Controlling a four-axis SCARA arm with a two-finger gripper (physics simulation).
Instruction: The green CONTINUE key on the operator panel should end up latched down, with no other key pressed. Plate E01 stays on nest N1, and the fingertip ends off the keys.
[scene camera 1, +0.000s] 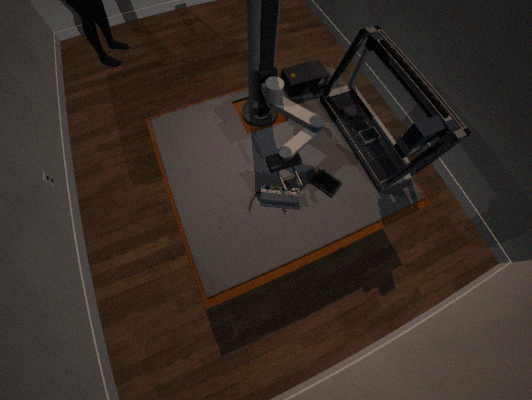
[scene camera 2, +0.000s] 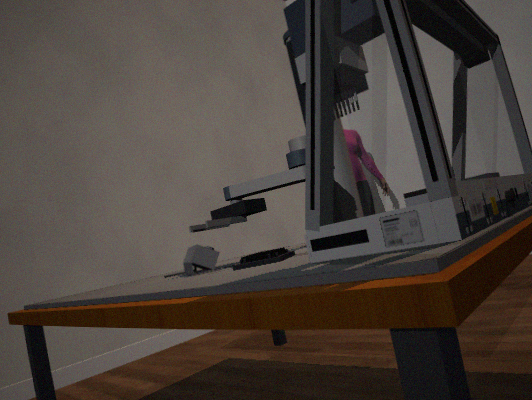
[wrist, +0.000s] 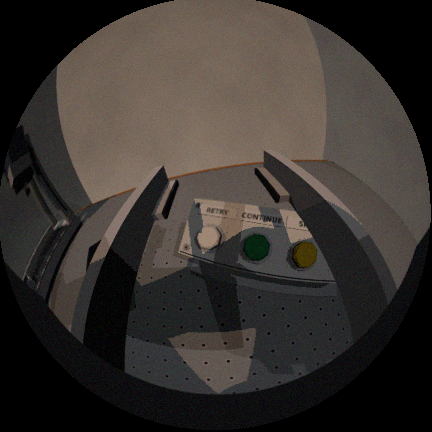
My gripper (scene camera 2: 198, 226) holds nothing. I also see a small grey button box (wrist: 276, 272).
My gripper shows as well in the wrist view (wrist: 214, 165).
